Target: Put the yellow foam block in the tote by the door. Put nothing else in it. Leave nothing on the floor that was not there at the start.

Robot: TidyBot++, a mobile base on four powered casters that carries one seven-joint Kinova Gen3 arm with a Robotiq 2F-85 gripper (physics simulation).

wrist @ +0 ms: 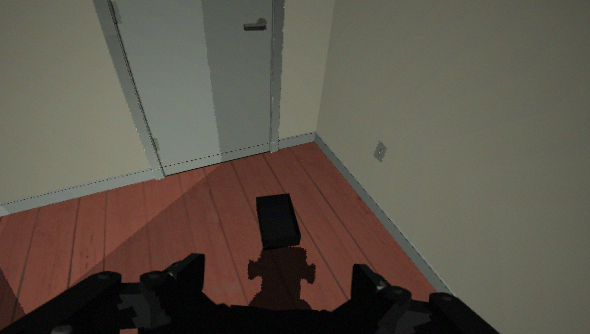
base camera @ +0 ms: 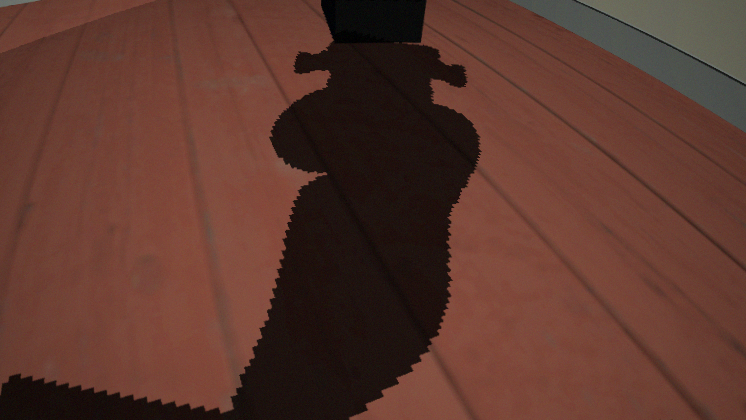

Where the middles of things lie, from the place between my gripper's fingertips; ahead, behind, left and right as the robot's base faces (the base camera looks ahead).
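Labels:
My gripper, as I see it, is 85 cm short of the dark tote [wrist: 279,228], and it is also 3 cm to the right of the tote and 110 cm above it.

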